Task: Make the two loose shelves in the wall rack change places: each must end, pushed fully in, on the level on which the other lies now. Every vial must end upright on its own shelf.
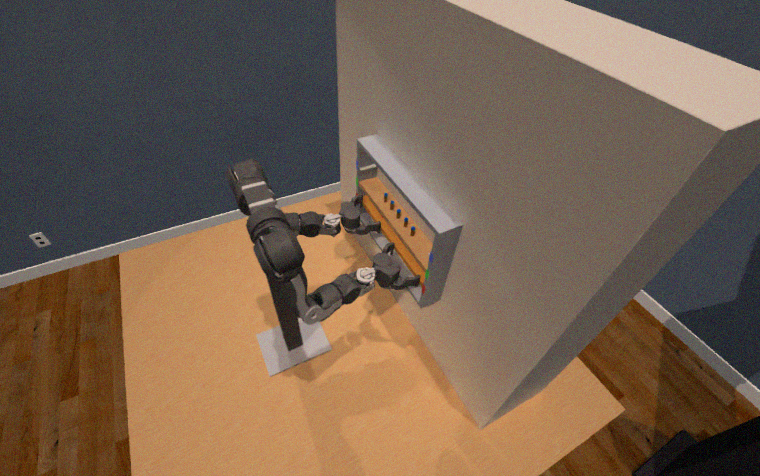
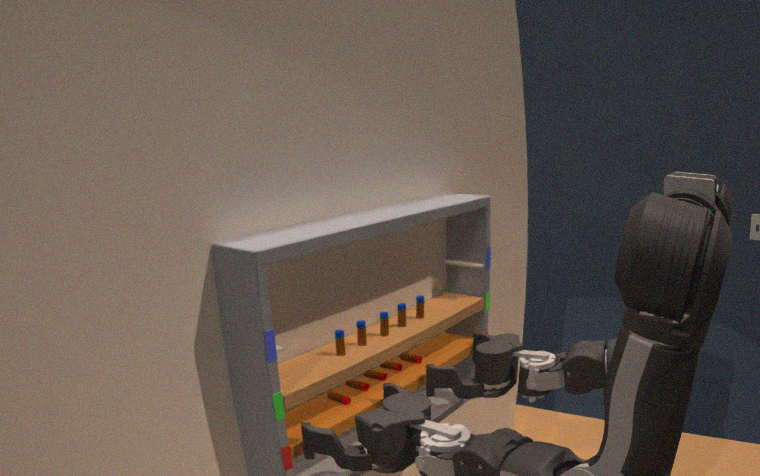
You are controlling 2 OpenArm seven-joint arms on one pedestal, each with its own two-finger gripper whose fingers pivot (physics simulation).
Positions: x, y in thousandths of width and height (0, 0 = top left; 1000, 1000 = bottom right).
left gripper: image 1 489, 449; image 2 455, 881
right gripper: image 1 534, 554; image 2 594, 764
pale wooden shelf: image 1 552, 516; image 2 397, 795
darker orange shelf: image 1 544, 560; image 2 588, 734
